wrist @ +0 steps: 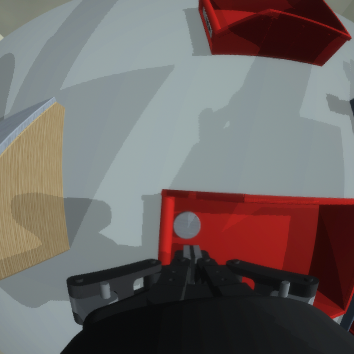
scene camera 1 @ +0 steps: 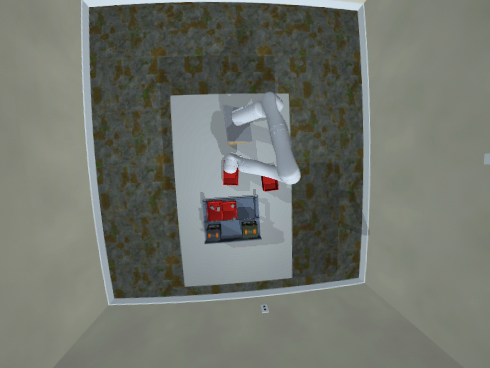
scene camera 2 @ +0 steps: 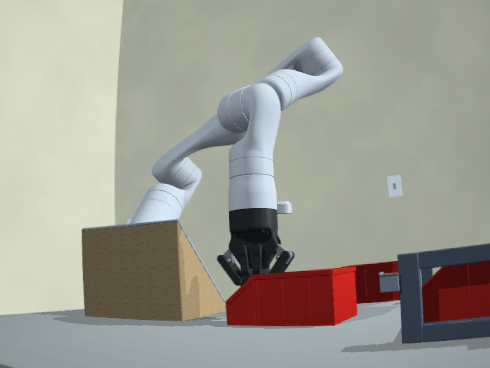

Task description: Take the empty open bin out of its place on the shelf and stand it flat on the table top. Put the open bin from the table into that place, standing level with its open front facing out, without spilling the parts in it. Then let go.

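Frame: origin at the arm's base, x ahead, y left, z up, level; metres.
Seen in the pictures: gripper, fingertip midpoint: [wrist: 190,254] [scene camera 2: 257,313]; arm's base, origin of the base link: [scene camera 1: 236,118] [scene camera 2: 134,261].
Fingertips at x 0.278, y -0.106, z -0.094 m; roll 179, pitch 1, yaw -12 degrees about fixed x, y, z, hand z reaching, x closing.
Offsets run from my fingertips to a thing's top centre. "*": to the spot under its first point.
A red open bin @[* dx +0.107, dy -0.025, dz -0.010 m] [scene camera 1: 230,179] [scene camera 2: 295,300] [wrist: 250,220] stands flat on the table, its low front towards the robot base. A round grey part @[dx +0.001, dy +0.027, dz -0.001 m] [wrist: 187,225] lies inside near that front. My gripper [scene camera 2: 246,278] [wrist: 190,254] is shut and empty, pointing down at the bin's front end; its tips are partly hidden by the bin wall in scene camera 2. A second red bin @[* dx +0.223, dy +0.250, dz -0.010 m] [scene camera 1: 270,186] [scene camera 2: 372,283] [wrist: 272,37] stands on the table to one side, with no parts visible in it. The grey-blue shelf [scene camera 1: 232,242] [scene camera 2: 411,300] has a bare place beside two red bins.
The shelf's two red bins @[* dx +0.308, dy -0.190, dz -0.004 m] [scene camera 1: 214,211] @[* dx +0.326, dy -0.083, dz -0.005 m] [scene camera 1: 229,210] hold small pale parts. Two dark containers with orange marks @[* dx +0.389, dy -0.196, dz +0.209 m] [scene camera 1: 213,232] @[dx +0.448, dy +0.026, dz +0.185 m] [scene camera 1: 250,230] are in the shelf's other row. The wood-sided robot base block [scene camera 2: 135,272] [wrist: 37,185] stands near the first bin's front.
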